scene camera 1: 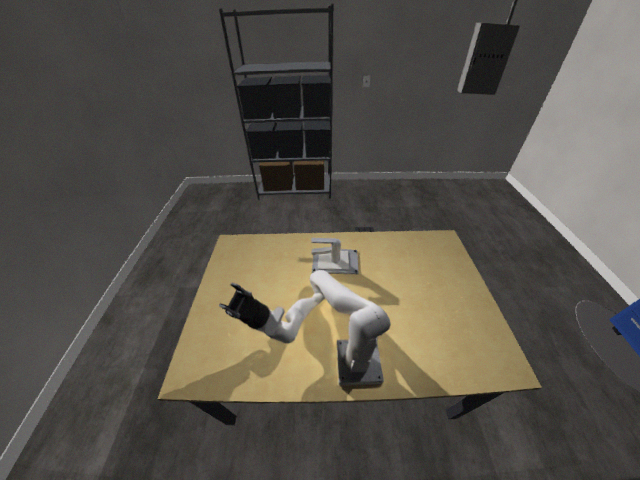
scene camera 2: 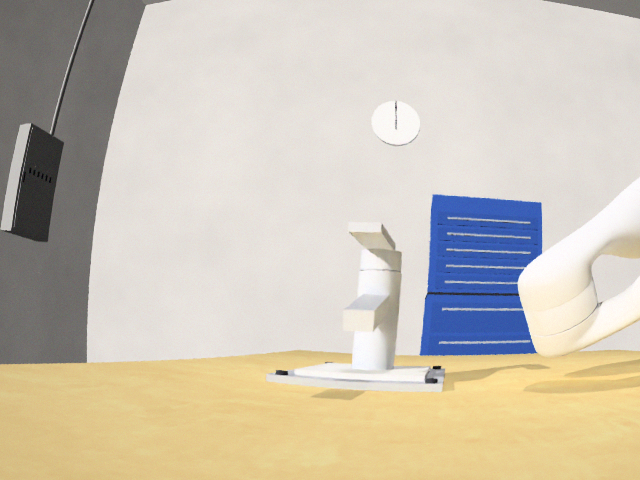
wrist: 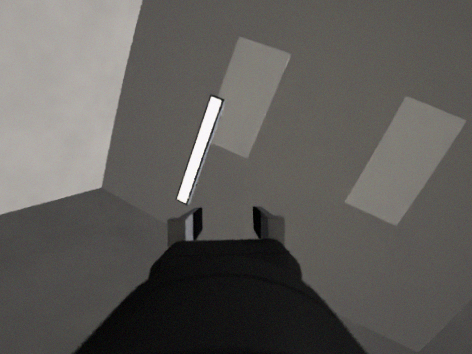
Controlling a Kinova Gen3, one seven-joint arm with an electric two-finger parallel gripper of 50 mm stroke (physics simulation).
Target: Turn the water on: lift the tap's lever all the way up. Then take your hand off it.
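Seen in the pictures: gripper, between the fingertips: [scene camera 1: 228,294] [wrist: 227,218]; arm's base, origin of its link: [scene camera 1: 357,359].
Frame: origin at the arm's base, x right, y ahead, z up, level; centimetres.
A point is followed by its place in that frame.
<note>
The white tap [scene camera 1: 336,253] @(x -3.4, y 51.4, z 5.1 cm) [scene camera 2: 376,330] @(x -6.0, y 53.7, z 2.3 cm) stands upright on its base plate [scene camera 1: 353,263] @(x 5.8, y 50.9, z -2.8 cm) [scene camera 2: 330,383] @(x -15.3, y 57.2, z -3.1 cm) near the table's back edge. Its lever [scene camera 1: 323,240] @(x -9.9, y 54.1, z 12.1 cm) [scene camera 2: 368,233] @(x -15.2, y 54.8, z 11.2 cm) sits on top, above the spout [scene camera 1: 320,251] @(x -11.5, y 53.6, z 4.8 cm) [scene camera 2: 361,316] @(x -16.0, y 54.8, z 3.5 cm), and both point left in scene camera 1. The lever's underside shows in scene camera 2; its exact tilt is hard to tell. My gripper [scene camera 1: 229,296] @(x -36.4, y 0.5, z 46.3 cm) [wrist: 227,218] @(x -36.4, y 0.5, z 46.3 cm) is open and empty. It is raised above the table's left part, well apart from the tap and pointing up and to the left. The tap does not show in the wrist view.
My arm rises from its base [scene camera 1: 360,379] @(x 0.2, y -7.3, z 0.1 cm) at the front of the table [scene camera 1: 444,335] @(x 39.4, y 8.6, z -3.6 cm). One arm joint [scene camera 2: 555,304] @(x -16.5, y 35.2, z 4.9 cm) shows to the right of the tap in scene camera 2. A shelf rack [scene camera 1: 331,103] stands by the back wall, and a blue cabinet [scene camera 2: 478,302] stands beyond the table.
</note>
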